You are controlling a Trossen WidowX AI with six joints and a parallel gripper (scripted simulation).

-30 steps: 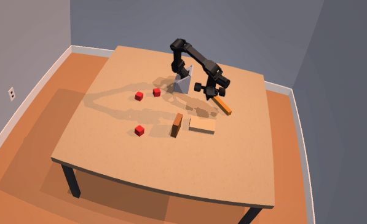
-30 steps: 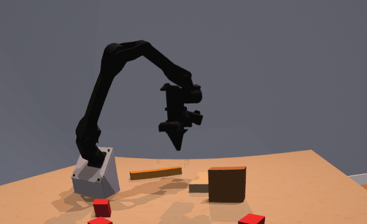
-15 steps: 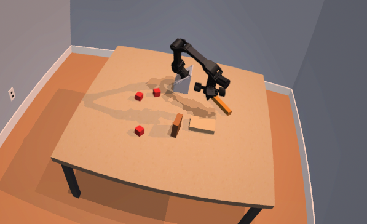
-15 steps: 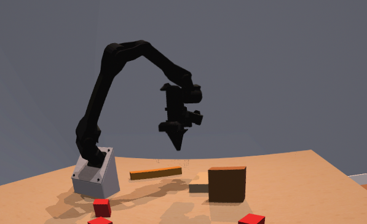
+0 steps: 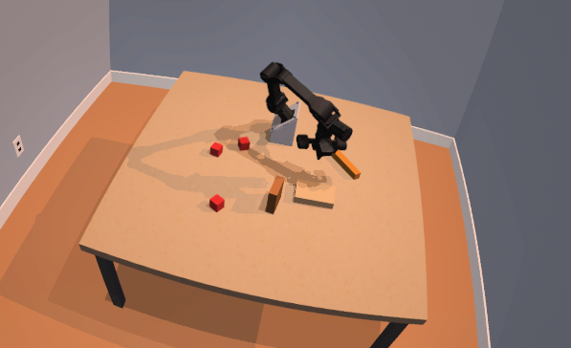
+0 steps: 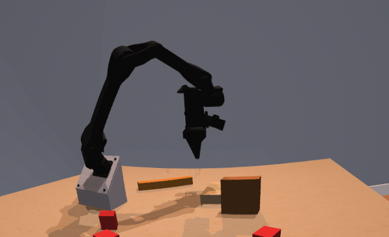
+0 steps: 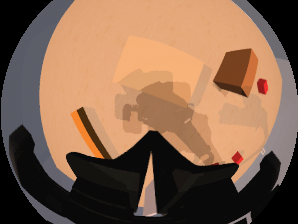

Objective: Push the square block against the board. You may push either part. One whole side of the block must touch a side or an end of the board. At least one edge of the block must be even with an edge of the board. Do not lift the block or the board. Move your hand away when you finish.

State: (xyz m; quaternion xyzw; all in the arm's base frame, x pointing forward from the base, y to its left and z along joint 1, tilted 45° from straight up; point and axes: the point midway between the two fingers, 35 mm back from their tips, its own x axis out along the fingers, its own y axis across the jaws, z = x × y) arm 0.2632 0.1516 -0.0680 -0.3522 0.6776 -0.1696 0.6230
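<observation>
The brown square block lies 150 mm ahead of my gripper tip, 130 mm to the right of it and 80 mm below it. Round my gripper tip: thin orange bar (180 mm behind, 110 mm to the left, 120 mm below); tan board (70 mm ahead, 20 mm to the left, 120 mm below).
</observation>
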